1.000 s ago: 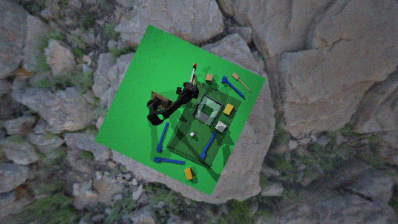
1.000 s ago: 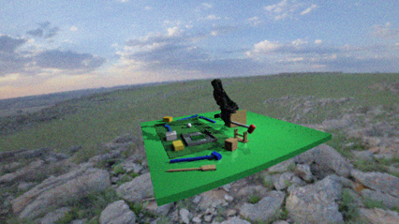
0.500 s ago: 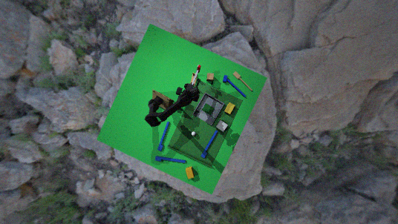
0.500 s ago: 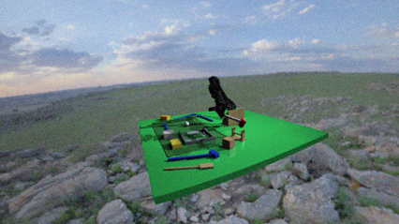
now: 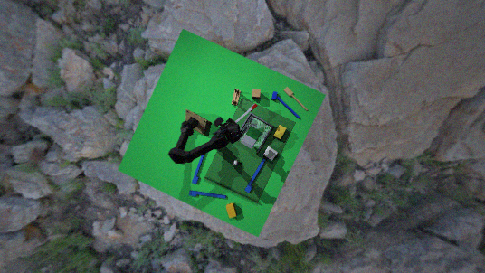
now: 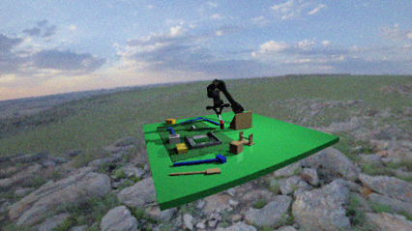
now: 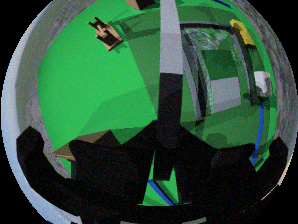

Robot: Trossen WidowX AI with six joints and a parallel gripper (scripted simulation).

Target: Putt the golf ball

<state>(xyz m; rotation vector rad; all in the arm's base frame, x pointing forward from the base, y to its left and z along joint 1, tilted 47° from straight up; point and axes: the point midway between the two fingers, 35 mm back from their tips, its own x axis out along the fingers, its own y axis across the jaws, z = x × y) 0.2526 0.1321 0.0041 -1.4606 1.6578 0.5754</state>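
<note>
My gripper tip is 110 mm to the right of the red putter, 30 mm short of it and 20 mm below it. Round my gripper tip: wooden stand 250 mm to the left, 110 mm below, 100 mm behind; white golf ball 200 mm to the right, 180 mm ahead, 120 mm below; dark green course 220 mm ahead, 140 mm below, 60 mm to the right.
</note>
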